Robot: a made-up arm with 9 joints. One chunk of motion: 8 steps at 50 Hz.
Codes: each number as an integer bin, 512 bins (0 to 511) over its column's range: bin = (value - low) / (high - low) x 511, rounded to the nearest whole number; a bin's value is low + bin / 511 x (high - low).
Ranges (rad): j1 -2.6..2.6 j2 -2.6..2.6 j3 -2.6..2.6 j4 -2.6..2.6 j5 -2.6..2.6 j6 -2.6..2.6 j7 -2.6..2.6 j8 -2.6..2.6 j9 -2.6..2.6
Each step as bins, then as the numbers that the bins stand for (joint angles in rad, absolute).
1 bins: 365 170 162 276 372 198 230 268 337
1 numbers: 1.1143 -0.8701 -0.9515 0.2086 1.1855 -0.5851 -0.2595 0.1272 0.8294
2 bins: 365 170 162 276 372 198 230 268 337
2 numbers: 1.1143 -0.8701 -0.9515 0.2086 1.1855 -0.5851 -0.2595 0.1272 0.8294
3 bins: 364 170 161 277 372 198 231 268 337
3 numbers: 1.1041 -0.8701 -0.9616 0.2188 1.1855 -0.5851 -0.2493 0.1272 0.8294
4 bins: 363 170 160 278 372 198 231 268 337
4 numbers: 1.0939 -0.8701 -0.9718 0.2290 1.1855 -0.5851 -0.2493 0.1272 0.8294
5 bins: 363 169 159 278 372 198 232 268 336
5 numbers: 1.0939 -0.8802 -0.9820 0.2290 1.1855 -0.5851 -0.2391 0.1272 0.8192
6 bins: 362 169 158 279 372 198 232 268 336
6 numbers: 1.0838 -0.8802 -0.9922 0.2391 1.1855 -0.5851 -0.2391 0.1272 0.8192
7 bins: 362 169 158 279 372 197 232 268 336
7 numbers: 1.0838 -0.8802 -0.9922 0.2391 1.1855 -0.5953 -0.2391 0.1272 0.8192
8 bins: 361 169 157 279 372 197 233 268 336
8 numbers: 1.0736 -0.8802 -1.0023 0.2391 1.1855 -0.5953 -0.2290 0.1272 0.8192
